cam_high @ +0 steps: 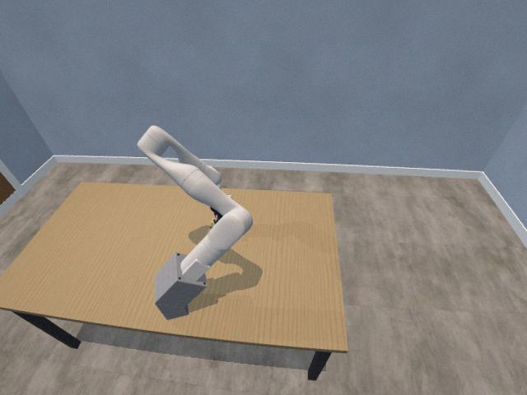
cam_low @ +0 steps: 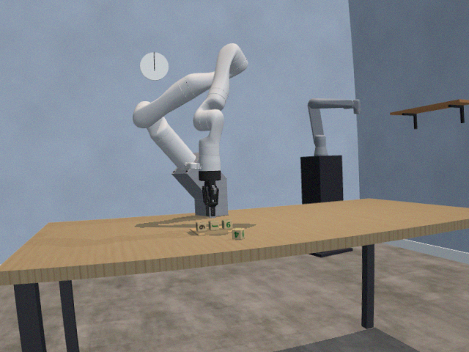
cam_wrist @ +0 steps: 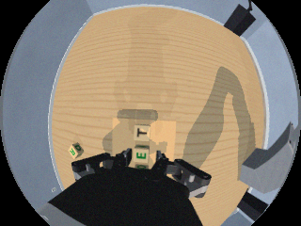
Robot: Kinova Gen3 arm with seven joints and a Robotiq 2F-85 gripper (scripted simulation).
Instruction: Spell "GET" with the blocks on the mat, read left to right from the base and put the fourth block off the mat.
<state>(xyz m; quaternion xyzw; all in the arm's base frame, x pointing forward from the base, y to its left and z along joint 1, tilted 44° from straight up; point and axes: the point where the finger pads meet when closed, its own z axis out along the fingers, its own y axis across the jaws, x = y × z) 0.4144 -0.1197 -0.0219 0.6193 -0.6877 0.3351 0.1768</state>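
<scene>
The T block lies 50 mm below my hand and 40 mm to the right of it. From my hand the other things lie so: G block: 50 mm to the left, 50 mm below, 10 mm ahead; then mat: 60 mm below, 10 mm to the left, 10 mm ahead.
</scene>
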